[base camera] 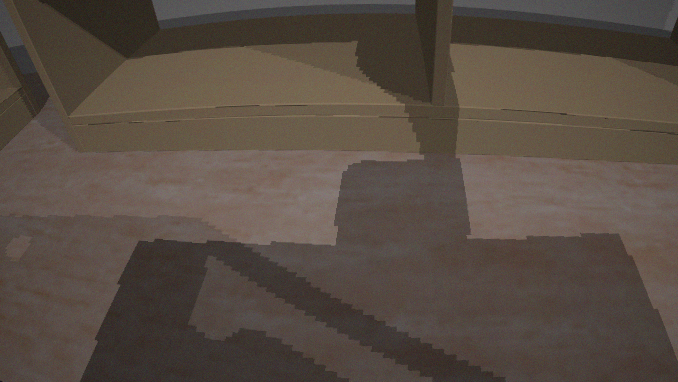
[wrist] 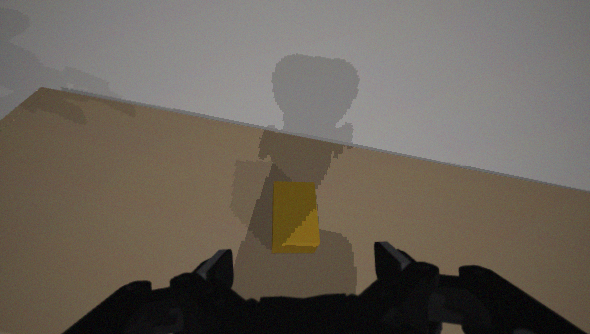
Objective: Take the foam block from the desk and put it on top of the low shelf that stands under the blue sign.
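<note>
The foam block (wrist: 295, 215), a yellow box shape, lies on a wide tan top in the wrist view, partly in shadow. This top looks like that of the low shelf (base camera: 225, 134) (wrist: 125, 200), whose front, bottom board and upright divider show in the base camera view. My gripper (wrist: 303, 261) is open and empty, above the top. The block is apart from both fingers, between and a little beyond them in the wrist view. The blue sign and the desk do not show in either view.
A grey wall (wrist: 450, 75) stands behind the tan top. In the base camera view, another tan unit (base camera: 12, 117) stands at the left edge, with a narrow gap beside the shelf. The pinkish floor (base camera: 250, 185) carries shadows in front of the shelf.
</note>
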